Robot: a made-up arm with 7 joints. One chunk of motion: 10 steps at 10 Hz.
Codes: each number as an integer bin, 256 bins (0 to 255) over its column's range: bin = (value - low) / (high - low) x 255, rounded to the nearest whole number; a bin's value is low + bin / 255 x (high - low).
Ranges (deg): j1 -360.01..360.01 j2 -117.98..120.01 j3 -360.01..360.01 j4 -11..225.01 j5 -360.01..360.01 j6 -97.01..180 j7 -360.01..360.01
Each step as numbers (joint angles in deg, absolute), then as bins.
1 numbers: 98.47 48.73 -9.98 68.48 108.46 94.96 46.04
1 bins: 162 179 124 86 166 177 144
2 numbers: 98.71 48.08 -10.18 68.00 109.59 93.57 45.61
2 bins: 162 178 124 85 166 175 144
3 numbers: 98.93 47.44 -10.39 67.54 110.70 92.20 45.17
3 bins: 163 177 124 85 167 174 143
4 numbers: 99.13 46.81 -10.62 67.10 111.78 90.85 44.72
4 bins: 163 177 124 84 167 173 143
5 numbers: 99.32 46.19 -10.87 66.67 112.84 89.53 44.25
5 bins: 163 176 124 84 167 172 143
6 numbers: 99.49 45.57 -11.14 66.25 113.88 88.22 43.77
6 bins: 163 175 124 83 168 171 143
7 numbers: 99.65 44.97 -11.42 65.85 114.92 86.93 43.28
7 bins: 163 175 123 83 168 169 143
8 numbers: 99.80 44.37 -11.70 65.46 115.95 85.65 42.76
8 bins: 163 174 123 83 169 168 143
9 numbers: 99.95 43.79 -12.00 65.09 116.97 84.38 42.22
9 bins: 163 173 123 82 169 167 142
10 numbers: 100.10 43.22 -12.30 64.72 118.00 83.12 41.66
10 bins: 163 173 123 82 169 166 142
